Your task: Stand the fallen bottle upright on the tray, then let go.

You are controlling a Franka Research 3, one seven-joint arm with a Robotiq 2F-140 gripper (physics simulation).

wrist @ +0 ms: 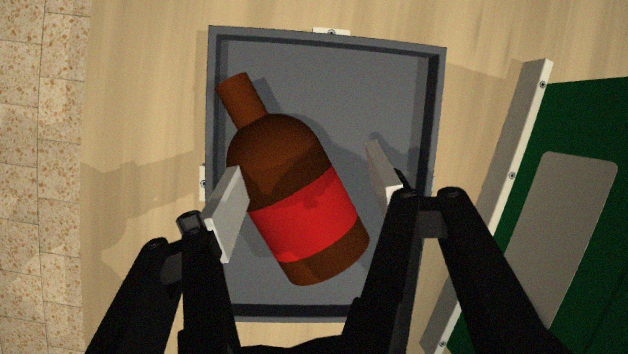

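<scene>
A brown bottle (295, 185) with a red label lies on its side in the grey tray (370, 85). Its neck points to the upper left of the wrist view, near the tray's left wall, and its base is toward the lower right. My gripper (304, 172) is partly open, with one finger pad on each side of the bottle. The left pad is right beside the bottle and overlaps its edge in the view; whether they touch cannot be told. A gap shows between the right pad and the bottle.
The tray's raised walls surround the bottle. Small white brackets (331, 32) sit at its outer edges. A green box (585, 115) with a grey panel and a white strip (520, 145) along its edge stands to the right. A wooden table top (145, 65) lies around them, with speckled tiles (20, 125) beyond its left edge.
</scene>
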